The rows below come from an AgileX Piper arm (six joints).
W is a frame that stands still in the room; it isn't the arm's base.
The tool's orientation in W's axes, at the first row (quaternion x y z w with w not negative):
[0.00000, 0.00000, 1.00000, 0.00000]
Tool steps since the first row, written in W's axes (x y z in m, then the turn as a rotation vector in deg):
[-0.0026, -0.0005, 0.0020, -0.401, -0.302, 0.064]
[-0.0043, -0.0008, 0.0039, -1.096, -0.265, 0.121]
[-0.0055, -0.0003, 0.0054, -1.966, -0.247, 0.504]
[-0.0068, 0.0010, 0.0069, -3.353, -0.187, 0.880]
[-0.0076, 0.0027, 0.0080, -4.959, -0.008, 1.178]
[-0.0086, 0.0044, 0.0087, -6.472, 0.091, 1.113]
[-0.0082, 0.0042, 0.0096, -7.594, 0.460, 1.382]
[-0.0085, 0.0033, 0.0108, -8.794, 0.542, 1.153]
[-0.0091, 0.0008, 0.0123, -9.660, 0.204, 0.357]
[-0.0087, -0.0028, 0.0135, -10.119, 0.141, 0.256]
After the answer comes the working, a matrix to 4 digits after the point.
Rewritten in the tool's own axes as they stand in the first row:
[0.0026, 0.0005, 0.0020, 0.401, 0.302, 0.064]
[0.0043, 0.0008, 0.0039, 1.096, 0.265, 0.121]
[0.0055, 0.0003, 0.0054, 1.966, 0.247, 0.504]
[0.0068, -0.0010, 0.0069, 3.353, 0.187, 0.880]
[0.0076, -0.0027, 0.0080, 4.959, 0.008, 1.178]
[0.0086, -0.0044, 0.0087, 6.472, -0.091, 1.113]
[0.0082, -0.0042, 0.0096, 7.594, -0.460, 1.382]
[0.0085, -0.0033, 0.0108, 8.794, -0.542, 1.153]
[0.0091, -0.0008, 0.0123, 9.660, -0.204, 0.357]
[0.0087, 0.0028, 0.0135, 10.119, -0.141, 0.256]

The tool's axes in the first row as the columns of a matrix, in W's axes (rounded; the answer above uses it unrounded):
[-1.0000, 0.0000, 0.0000]
[0.0000, -1.0000, 0.0000]
[0.0000, 0.0000, 1.0000]

